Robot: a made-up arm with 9 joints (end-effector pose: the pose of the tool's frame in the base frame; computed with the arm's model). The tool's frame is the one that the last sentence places.
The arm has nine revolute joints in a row. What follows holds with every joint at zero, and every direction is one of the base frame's. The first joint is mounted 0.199 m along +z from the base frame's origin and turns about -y. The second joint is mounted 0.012 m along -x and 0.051 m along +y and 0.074 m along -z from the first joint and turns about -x. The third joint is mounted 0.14 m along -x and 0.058 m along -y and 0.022 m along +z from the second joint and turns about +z. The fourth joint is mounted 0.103 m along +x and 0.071 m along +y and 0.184 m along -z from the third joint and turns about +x. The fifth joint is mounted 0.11 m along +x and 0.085 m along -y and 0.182 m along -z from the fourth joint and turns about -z. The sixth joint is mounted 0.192 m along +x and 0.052 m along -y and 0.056 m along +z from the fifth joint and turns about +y. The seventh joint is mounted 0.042 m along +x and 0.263 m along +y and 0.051 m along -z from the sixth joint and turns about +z. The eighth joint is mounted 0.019 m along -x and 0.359 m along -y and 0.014 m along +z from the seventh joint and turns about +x. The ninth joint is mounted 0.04 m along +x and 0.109 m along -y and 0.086 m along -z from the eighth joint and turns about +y. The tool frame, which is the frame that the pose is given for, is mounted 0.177 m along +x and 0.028 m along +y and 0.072 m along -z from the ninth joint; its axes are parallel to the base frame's.
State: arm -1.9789 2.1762 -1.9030 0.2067 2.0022 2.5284 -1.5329 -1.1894 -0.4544
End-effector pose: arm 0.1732 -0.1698 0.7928 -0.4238 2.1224 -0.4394
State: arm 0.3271 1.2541 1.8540 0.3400 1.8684 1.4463 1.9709 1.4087 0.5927
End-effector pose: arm 0.0004 -0.2549 -0.5418 1.9875 1.7372 0.0084
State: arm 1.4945 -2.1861 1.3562 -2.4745 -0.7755 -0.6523 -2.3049 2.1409 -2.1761
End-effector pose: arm 0.2356 0.2203 0.4459 -1.0756 -1.0636 0.0270
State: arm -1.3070 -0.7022 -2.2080 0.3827 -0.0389 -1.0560 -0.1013 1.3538 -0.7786
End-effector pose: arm -0.7180 -0.1346 0.6648 -1.2206 -1.1621 -0.8515
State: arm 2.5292 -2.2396 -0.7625 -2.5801 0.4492 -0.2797 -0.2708 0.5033 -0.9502
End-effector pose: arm -0.1659 -0.0840 0.6151 -0.1886 2.8669 0.0061
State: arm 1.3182 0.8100 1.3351 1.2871 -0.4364 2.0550 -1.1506 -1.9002 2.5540
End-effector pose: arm 0.3032 0.4942 0.1659 1.2484 0.7099 2.0570
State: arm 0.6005 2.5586 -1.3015 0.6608 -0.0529 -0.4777 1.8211 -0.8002 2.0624
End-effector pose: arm -0.0217 0.8572 0.7521 1.5727 0.7396 2.1182
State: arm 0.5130 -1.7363 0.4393 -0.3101 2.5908 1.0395 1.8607 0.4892 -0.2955
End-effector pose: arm 0.6349 0.5882 -0.0858 3.0188 -0.6631 -0.3498
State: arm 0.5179 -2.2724 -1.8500 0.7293 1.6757 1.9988 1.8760 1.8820 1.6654
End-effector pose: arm -0.0991 0.7031 0.0239 0.7521 -2.7831 -0.7564
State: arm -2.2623 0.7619 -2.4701 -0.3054 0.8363 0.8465 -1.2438 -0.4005 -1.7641
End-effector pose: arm 0.3101 -0.1061 0.3946 2.1987 0.0022 0.4224
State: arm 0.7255 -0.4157 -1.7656 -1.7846 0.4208 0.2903 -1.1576 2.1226 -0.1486
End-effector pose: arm -0.0696 -0.2870 -0.0821 -0.5193 -1.5757 -1.5790
